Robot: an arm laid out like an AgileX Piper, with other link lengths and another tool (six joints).
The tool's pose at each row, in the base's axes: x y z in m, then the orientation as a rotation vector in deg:
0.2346, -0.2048, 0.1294, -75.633, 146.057, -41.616
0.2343, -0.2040, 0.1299, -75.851, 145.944, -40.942
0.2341, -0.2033, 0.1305, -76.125, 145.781, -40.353
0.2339, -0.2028, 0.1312, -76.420, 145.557, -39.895
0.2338, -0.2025, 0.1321, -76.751, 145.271, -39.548
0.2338, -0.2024, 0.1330, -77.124, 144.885, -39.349
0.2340, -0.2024, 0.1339, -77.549, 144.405, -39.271
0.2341, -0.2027, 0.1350, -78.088, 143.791, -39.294
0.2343, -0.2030, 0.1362, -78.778, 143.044, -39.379
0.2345, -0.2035, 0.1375, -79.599, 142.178, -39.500
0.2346, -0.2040, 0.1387, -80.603, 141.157, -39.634
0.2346, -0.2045, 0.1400, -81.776, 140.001, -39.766
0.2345, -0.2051, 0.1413, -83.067, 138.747, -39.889
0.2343, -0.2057, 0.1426, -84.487, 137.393, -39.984
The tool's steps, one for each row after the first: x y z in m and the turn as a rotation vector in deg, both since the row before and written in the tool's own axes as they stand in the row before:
-0.0004, 0.0004, -0.0008, -0.315, -0.377, -0.081
-0.0004, 0.0002, -0.0008, -0.264, -0.360, -0.135
-0.0003, 0.0000, -0.0008, -0.176, -0.335, -0.172
-0.0001, -0.0002, -0.0009, -0.101, -0.319, -0.217
0.0000, -0.0004, -0.0008, 0.010, -0.312, -0.275
-0.0001, -0.0006, -0.0007, 0.102, -0.311, -0.337
0.0002, -0.0008, -0.0008, 0.190, -0.335, -0.444
0.0002, -0.0009, -0.0009, 0.247, -0.369, -0.574
0.0004, -0.0010, -0.0009, 0.288, -0.406, -0.686
0.0004, -0.0009, -0.0009, 0.321, -0.468, -0.837
0.0005, -0.0009, -0.0010, 0.338, -0.522, -0.977
0.0006, -0.0008, -0.0010, 0.344, -0.560, -1.078
0.0007, -0.0007, -0.0010, 0.338, -0.603, -1.186

